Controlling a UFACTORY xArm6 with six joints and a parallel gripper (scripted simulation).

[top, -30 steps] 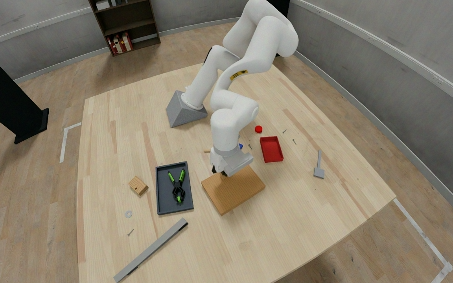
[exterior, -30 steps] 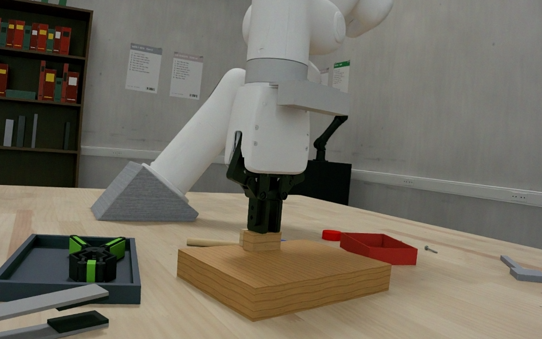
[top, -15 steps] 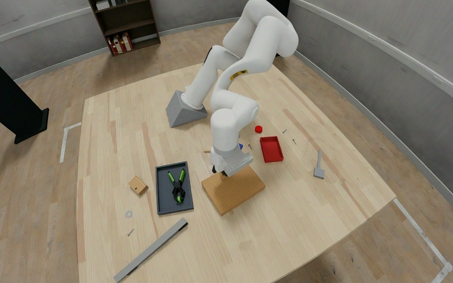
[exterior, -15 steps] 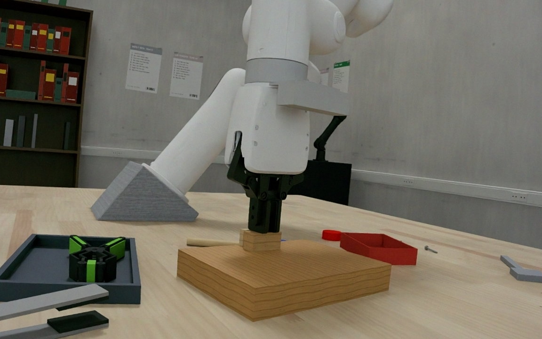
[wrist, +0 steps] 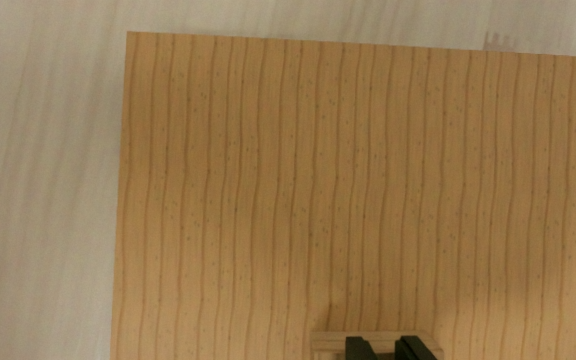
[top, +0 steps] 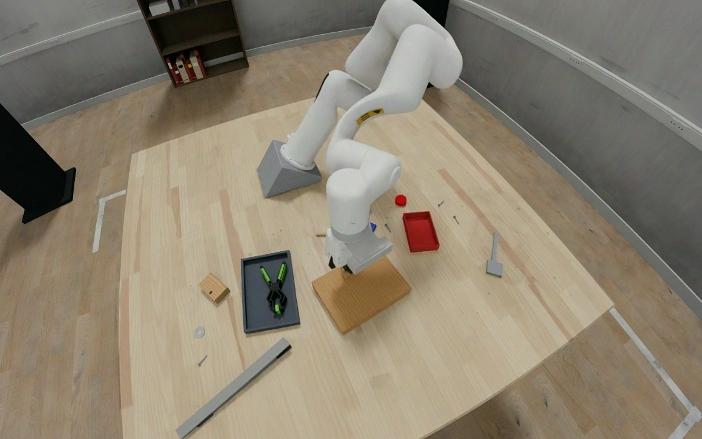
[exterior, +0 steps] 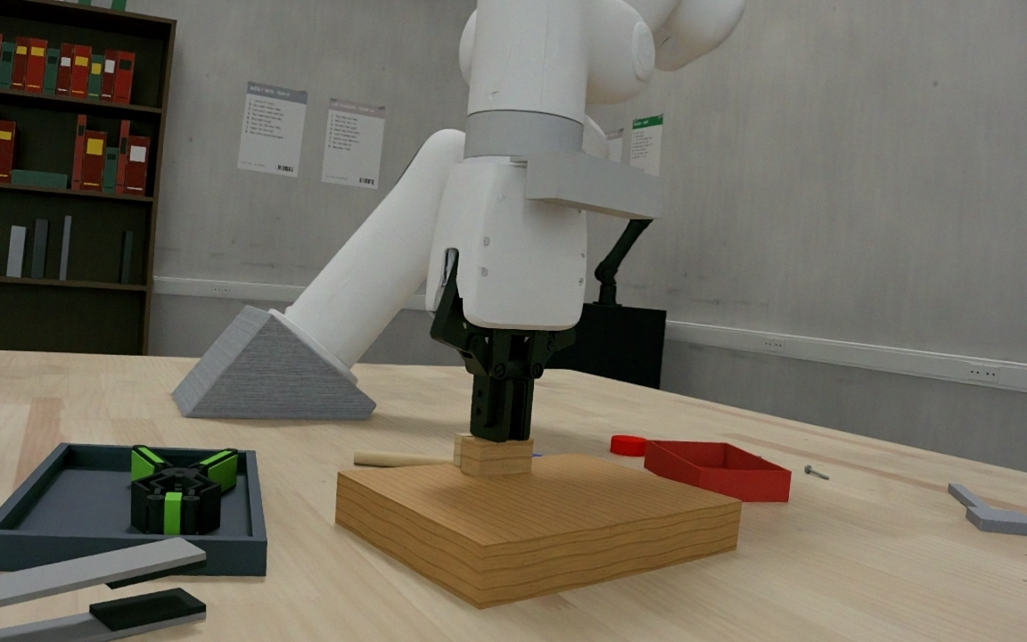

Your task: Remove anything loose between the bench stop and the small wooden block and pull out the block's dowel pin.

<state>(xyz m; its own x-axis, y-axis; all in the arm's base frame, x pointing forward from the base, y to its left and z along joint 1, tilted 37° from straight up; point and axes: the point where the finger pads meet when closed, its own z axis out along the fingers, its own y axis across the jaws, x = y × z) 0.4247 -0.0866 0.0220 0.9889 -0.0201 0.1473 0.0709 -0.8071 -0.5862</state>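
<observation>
Right now the dowel pin is 20 mm below my hand. From my hand the other things lie so: loose dowel 140 mm behind, 70 mm below, 20 mm to the left; then bench board 50 mm below, 40 mm ahead; then small wooden block 30 mm below.
</observation>
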